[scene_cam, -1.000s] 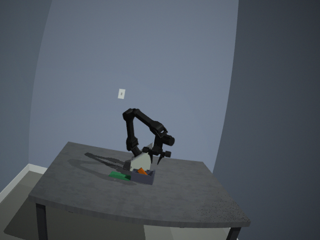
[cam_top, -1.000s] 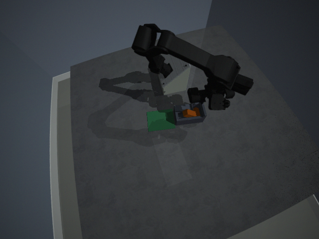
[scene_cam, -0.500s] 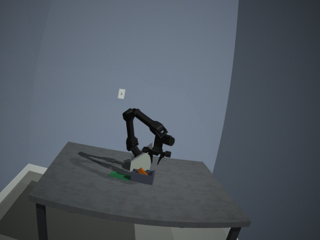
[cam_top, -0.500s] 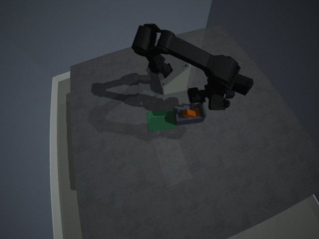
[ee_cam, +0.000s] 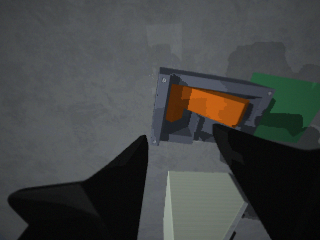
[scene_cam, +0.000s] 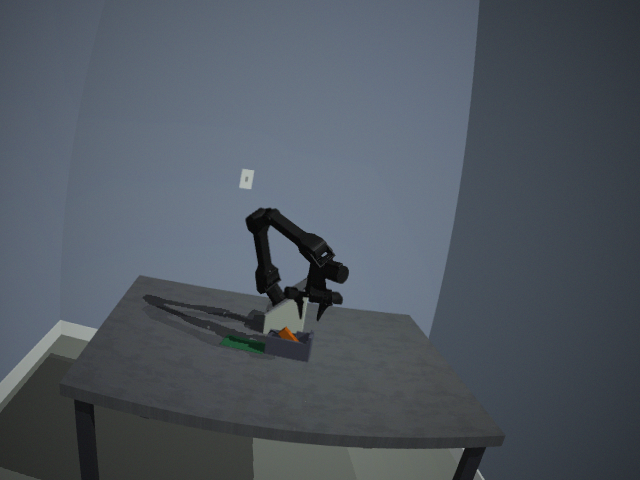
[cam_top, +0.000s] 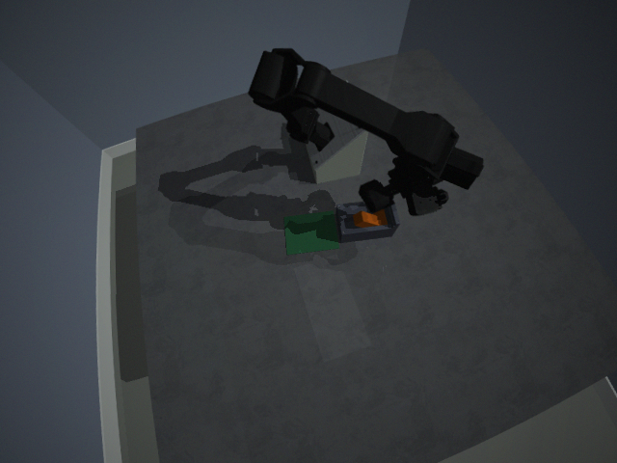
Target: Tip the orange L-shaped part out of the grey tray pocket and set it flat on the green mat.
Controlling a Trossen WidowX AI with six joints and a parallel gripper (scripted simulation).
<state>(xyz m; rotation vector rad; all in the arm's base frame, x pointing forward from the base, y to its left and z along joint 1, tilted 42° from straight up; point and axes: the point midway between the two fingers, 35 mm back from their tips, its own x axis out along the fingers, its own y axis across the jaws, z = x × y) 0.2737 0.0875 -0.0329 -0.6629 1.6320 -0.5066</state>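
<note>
The orange L-shaped part is 10 mm behind my gripper tip, 30 mm to the right of it and 100 mm below it. Round my gripper tip: green mat: 40 mm behind, 200 mm to the right, 150 mm below.
</note>
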